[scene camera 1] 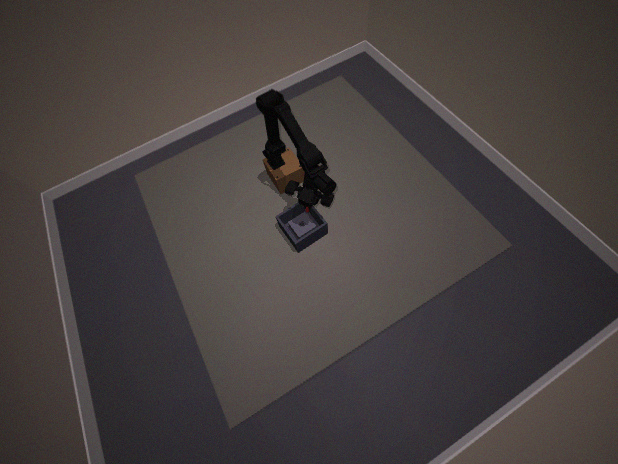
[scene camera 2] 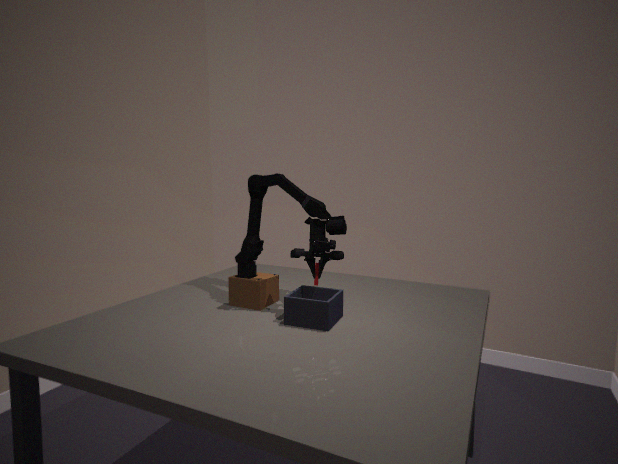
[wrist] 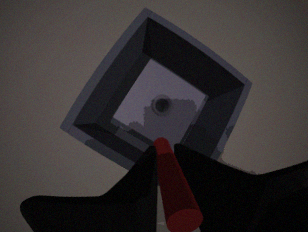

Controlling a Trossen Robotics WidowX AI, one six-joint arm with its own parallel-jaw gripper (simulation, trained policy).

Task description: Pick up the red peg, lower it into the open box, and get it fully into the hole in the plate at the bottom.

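My gripper (scene camera 2: 316,278) is visible to me, and I find my gripper (scene camera 1: 307,208) again, while the wrist view has my gripper (wrist: 164,150) too. There is a dark box (scene camera 2: 319,308), and I also see the dark box (scene camera 1: 283,218) and, in the wrist view, the dark box (wrist: 90,120). As for the light plate (wrist: 179,100), I see it there, but scene camera 2 does not show the light plate, hidden by the dark box.
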